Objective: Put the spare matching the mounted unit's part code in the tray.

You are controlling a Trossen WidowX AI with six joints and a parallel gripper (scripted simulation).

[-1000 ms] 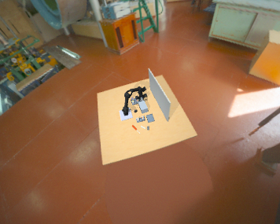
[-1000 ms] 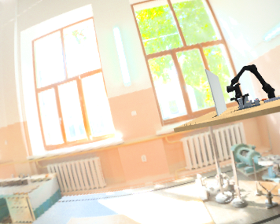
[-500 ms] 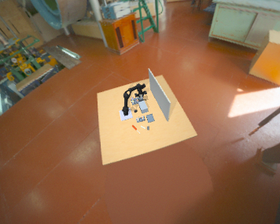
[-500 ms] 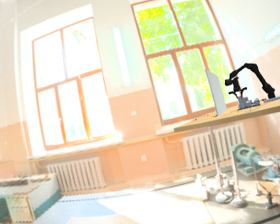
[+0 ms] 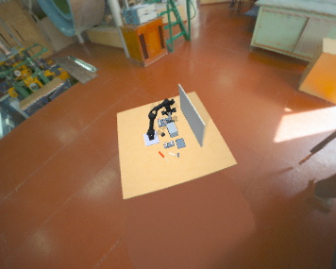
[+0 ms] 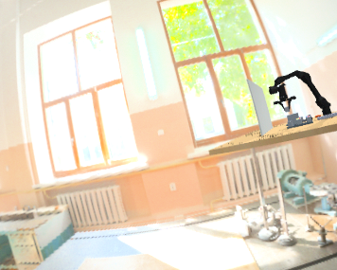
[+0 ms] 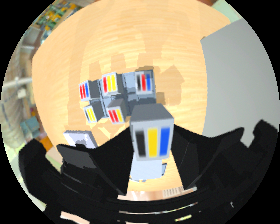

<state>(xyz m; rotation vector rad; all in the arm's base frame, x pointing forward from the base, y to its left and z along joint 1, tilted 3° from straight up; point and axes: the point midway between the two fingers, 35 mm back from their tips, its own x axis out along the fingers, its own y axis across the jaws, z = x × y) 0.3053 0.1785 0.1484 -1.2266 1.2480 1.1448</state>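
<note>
The grey tray lies 360 mm to the right of my gripper tip, 130 mm below it and 20 mm ahead of it. Round my gripper tip: grey upright panel (230 mm ahead, 160 mm to the right, 90 mm above); grey box (160 mm to the right, 80 mm below, 20 mm behind).
</note>
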